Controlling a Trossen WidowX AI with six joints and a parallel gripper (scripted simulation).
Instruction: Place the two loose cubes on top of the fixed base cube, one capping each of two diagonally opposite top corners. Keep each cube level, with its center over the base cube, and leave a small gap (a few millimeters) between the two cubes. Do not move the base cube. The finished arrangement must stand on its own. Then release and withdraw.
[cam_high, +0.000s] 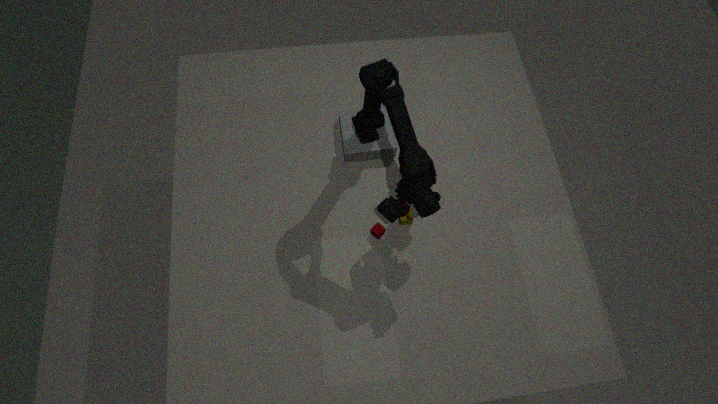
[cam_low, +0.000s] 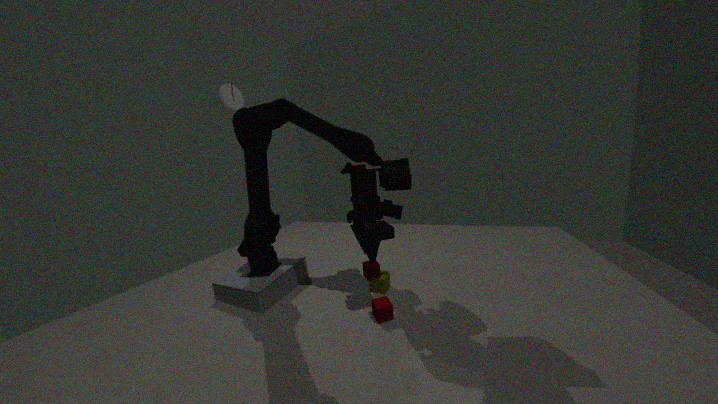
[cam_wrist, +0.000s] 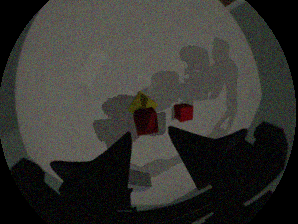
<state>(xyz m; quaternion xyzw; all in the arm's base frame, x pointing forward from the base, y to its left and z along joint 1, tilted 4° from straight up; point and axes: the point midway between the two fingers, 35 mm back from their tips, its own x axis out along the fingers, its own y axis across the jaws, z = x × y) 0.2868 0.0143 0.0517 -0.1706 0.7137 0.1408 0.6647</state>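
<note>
My gripper tip is 20 mm short of the yellow base cube, 10 mm to the right of it and 70 mm above it.
</note>
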